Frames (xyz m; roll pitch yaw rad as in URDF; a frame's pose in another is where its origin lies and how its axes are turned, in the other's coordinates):
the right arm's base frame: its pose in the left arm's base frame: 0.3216 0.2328 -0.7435 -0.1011 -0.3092 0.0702
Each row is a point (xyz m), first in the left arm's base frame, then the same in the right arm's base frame.
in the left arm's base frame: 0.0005 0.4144 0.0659
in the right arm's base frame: -0.0467 0.1154 0.8808
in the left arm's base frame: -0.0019 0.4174 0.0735
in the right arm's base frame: -0.0465 0.1177 0.8889
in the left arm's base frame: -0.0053 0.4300 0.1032
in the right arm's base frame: -0.0398 0.1275 0.9191
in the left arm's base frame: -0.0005 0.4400 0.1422
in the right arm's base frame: -0.0227 0.1335 0.9554
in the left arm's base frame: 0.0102 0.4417 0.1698
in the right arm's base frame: -0.0040 0.1322 0.9784
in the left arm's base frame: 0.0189 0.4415 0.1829
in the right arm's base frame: 0.0082 0.1304 0.9881
